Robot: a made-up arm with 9 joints.
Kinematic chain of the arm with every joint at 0, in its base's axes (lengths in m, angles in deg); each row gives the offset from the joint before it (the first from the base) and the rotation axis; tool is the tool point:
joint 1: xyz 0 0 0.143 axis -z
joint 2: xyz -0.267 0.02 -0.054 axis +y
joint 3: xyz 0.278 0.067 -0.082 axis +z
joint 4: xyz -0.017 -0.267 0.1 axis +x
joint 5: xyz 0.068 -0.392 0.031 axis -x
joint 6: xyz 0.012 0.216 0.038 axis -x
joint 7: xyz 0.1 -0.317 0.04 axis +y
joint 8: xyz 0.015 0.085 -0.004 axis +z
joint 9: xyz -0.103 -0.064 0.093 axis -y
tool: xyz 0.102 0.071 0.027
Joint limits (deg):
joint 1: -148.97..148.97
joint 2: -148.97..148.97
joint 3: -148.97..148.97
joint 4: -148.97..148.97
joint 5: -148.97..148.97
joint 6: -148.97..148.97
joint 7: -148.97..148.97
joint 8: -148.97..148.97
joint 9: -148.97..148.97
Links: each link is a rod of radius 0.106 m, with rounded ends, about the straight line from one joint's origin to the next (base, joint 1, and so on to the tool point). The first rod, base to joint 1, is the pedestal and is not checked.
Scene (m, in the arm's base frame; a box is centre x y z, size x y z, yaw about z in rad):
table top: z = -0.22
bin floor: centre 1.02 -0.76 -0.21 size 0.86 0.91 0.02 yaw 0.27
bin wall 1: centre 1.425 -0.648 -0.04 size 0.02 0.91 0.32 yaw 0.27
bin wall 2: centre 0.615 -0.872 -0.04 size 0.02 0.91 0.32 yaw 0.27
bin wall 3: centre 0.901 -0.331 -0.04 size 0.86 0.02 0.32 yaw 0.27
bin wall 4: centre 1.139 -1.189 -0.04 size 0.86 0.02 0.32 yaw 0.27
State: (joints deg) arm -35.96 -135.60 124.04 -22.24 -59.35 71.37 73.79 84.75 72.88
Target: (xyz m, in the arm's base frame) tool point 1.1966 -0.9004 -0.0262
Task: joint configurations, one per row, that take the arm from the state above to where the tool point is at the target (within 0.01 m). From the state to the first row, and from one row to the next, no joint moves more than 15 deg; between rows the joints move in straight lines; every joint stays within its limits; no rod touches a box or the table.
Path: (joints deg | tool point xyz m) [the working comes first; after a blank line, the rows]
Joints at the target: -148.97 -148.97 68.60 -29.37 -68.82 75.77 59.16 78.57 81.08
Straight joint move there: touches bin wall 2, bin wall 4.

1: -49.94 -135.37 117.09 -22.45 -60.58 71.55 72.21 84.09 73.76 | -1.3364 -0.4842 0.1595
2: -63.93 -135.15 110.13 -22.66 -61.81 71.73 70.63 83.42 74.63 | -1.1510 -0.8724 0.2126
3: -77.91 -134.92 103.18 -22.87 -63.05 71.91 69.04 82.76 75.51 | -0.8486 -1.1910 0.2608
4: -91.89 -134.70 96.22 -23.08 -64.28 72.08 67.46 82.10 76.38 | -0.4554 -1.4041 0.3030
5: -105.88 -134.47 89.27 -23.28 -65.51 72.26 65.88 81.44 77.26 | -0.0089 -1.4860 0.3387
6: -119.86 -134.24 82.31 -23.49 -66.74 72.44 64.30 80.77 78.13 | 0.4457 -1.4245 0.3668
7: -133.84 -134.02 75.36 -23.70 -67.98 72.62 62.72 80.11 79.01 | 0.8620 -1.2232 0.3865
8: -147.83 -133.79 68.40 -23.91 -69.21 72.80 61.13 79.45 79.88 | 1.1967 -0.9003 0.3977
9: -148.40 -141.38 68.50 -26.64 -69.02 74.29 60.15 79.01 80.48 | 1.2130 -0.9100 0.1843
10: -148.97 -148.97 68.60 -29.37 -68.82 75.77 59.16 78.57 81.08 | 1.1967 -0.9004 -0.0261

